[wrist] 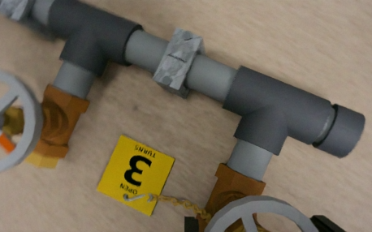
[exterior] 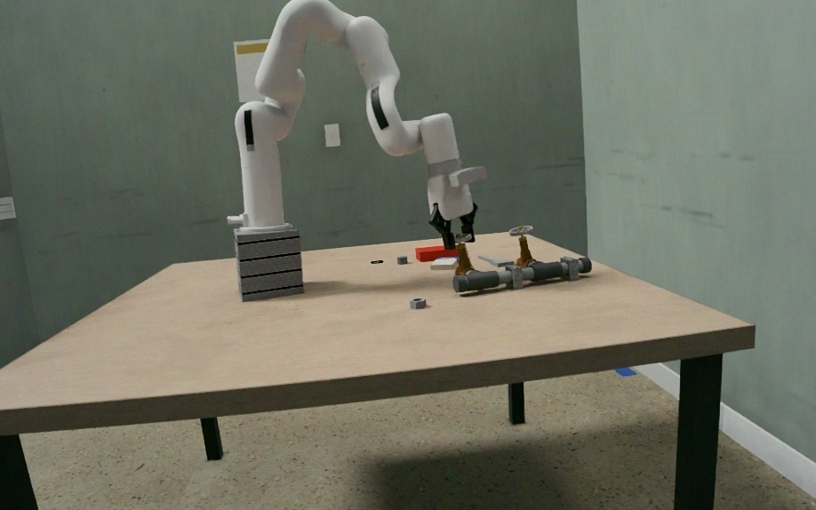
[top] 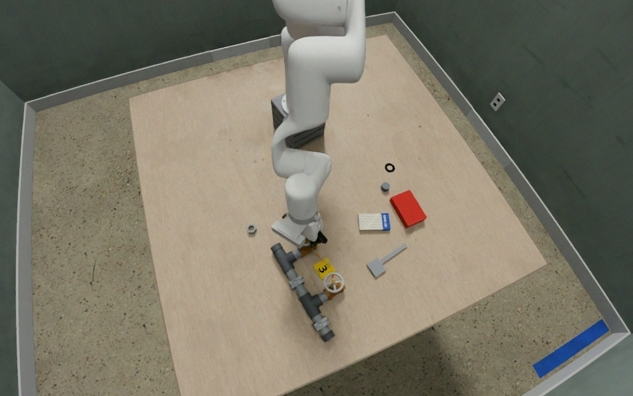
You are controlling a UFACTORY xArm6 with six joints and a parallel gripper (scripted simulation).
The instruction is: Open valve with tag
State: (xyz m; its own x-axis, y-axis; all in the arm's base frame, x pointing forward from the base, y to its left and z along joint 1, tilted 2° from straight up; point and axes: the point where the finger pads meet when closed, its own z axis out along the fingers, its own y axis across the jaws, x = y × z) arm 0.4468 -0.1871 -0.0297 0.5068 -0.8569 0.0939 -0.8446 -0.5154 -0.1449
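The yellow tag lies 90 mm ahead of my hand, 40 mm to the left of it and 110 mm below it. Round my hand: grey scraper 160 mm ahead, 220 mm to the left, 110 mm below; white card 30 mm ahead, 260 mm to the left, 100 mm below; red block 40 mm ahead, 390 mm to the left, 100 mm below.
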